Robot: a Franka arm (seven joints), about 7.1 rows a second.
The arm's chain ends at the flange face. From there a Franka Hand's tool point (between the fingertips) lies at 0.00 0.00 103.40 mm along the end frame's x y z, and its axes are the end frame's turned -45 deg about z.
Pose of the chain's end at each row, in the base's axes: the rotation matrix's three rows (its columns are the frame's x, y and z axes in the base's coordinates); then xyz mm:
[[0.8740 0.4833 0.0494], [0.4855 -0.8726 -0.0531], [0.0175 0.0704 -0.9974]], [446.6 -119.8 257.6]
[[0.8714 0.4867 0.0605], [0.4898 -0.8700 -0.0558], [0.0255 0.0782 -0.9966]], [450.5 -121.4 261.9]
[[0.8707 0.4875 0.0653], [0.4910 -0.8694 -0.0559], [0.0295 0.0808 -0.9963]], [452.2 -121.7 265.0]
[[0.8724 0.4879 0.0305], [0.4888 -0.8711 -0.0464], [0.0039 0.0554 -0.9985]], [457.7 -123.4 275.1]
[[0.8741 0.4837 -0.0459], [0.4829 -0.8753 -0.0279], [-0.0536 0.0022 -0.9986]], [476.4 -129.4 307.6]
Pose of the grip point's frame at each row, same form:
[[0.2763 0.9598 0.0494], [0.9603 -0.2737 -0.0531], [-0.0374 0.0622 -0.9974]], [451.7 -125.3 154.5]
[[0.2720 0.9603 0.0605], [0.9615 -0.2688 -0.0558], [-0.0373 0.0733 -0.9966]], [456.8 -127.2 158.9]
[[0.2710 0.9604 0.0653], [0.9619 -0.2676 -0.0559], [-0.0363 0.0780 -0.9963]], [459.0 -127.5 162.0]
[[0.2719 0.9619 0.0305], [0.9616 -0.2703 -0.0464], [-0.0364 0.0419 -0.9985]], [460.9 -128.2 171.9]
[[0.2761 0.9601 -0.0459], [0.9604 -0.2775 -0.0279], [-0.0395 -0.0363 -0.9986]], [471.7 -132.3 204.3]

